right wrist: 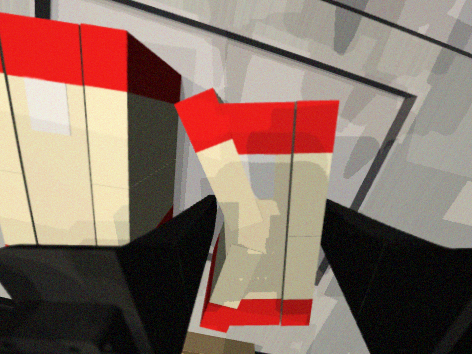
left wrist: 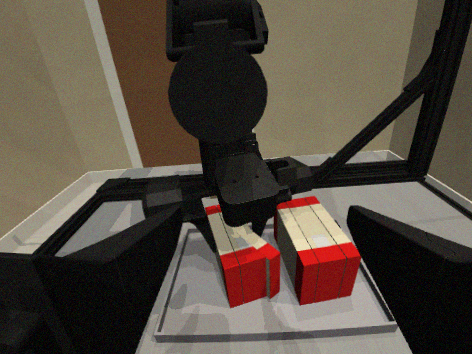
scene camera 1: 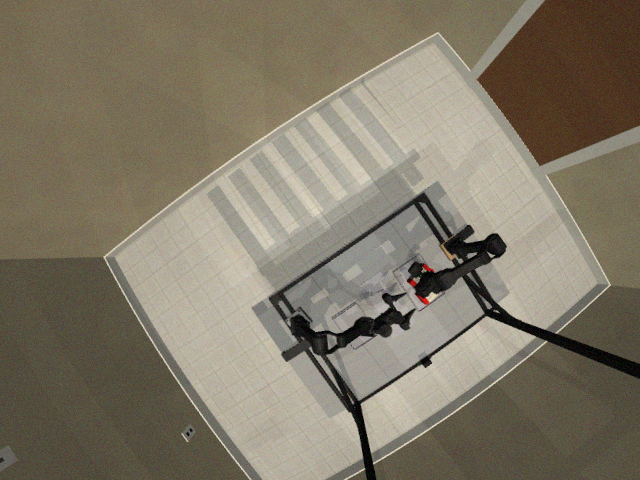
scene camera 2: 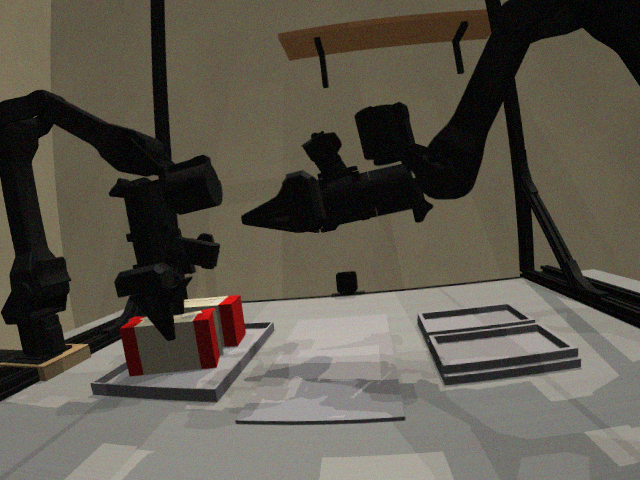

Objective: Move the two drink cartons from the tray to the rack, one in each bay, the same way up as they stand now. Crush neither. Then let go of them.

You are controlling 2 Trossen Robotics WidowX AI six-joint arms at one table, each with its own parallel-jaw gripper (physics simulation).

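Frame: origin at the left arm's base, x ahead, y left, z up, level; metres.
Seen in the pictures: left gripper, fingertip midpoint: [left wrist: 264, 214] [scene camera 1: 410, 300] [scene camera 2: 254, 221]; right gripper, fingertip midpoint: [right wrist: 262, 201] [left wrist: 235, 245] [scene camera 1: 419, 277] [scene camera 2: 176, 334]; left arm's base, link origin: [scene camera 1: 298, 321]; right arm's base, link origin: [scene camera 1: 453, 247] [scene camera 2: 44, 353].
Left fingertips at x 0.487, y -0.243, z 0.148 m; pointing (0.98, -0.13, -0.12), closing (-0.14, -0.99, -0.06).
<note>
Offsets run from my left fingertips to a thing's middle.
Two red-and-cream cartons stand side by side in the tray @[dx +0.118, dy -0.024, dz -0.183 m] [scene camera 2: 155, 391] [left wrist: 275, 334] [right wrist: 384, 147]. The carton nearer in scene camera 2 [scene camera 2: 183, 348] [left wrist: 252, 280] [right wrist: 307, 200] has a slanted strip standing out on one side. The other carton @[dx +0.121, dy -0.082, dz -0.151 m] [scene camera 2: 232, 322] [left wrist: 327, 275] [right wrist: 107, 160] stands beside it. My right gripper [scene camera 2: 168, 321] [right wrist: 262, 201] points down, partly open, its fingers on either side of the slanted-strip carton without gripping it. My left gripper [scene camera 1: 409, 302] [scene camera 2: 244, 219] is wide open and empty, raised and pointing towards the tray. The two-bay rack @[dx -0.289, dy +0.023, dz -0.181 m] [scene camera 2: 511, 364] is empty.
A thin pale sheet [scene camera 2: 320, 408] lies on the table between tray and rack. Black frame posts [scene camera 2: 160, 77] rise around the table. A small black block [scene camera 2: 346, 283] stands at the far table edge. A wooden shelf [scene camera 2: 382, 33] hangs on the wall.
</note>
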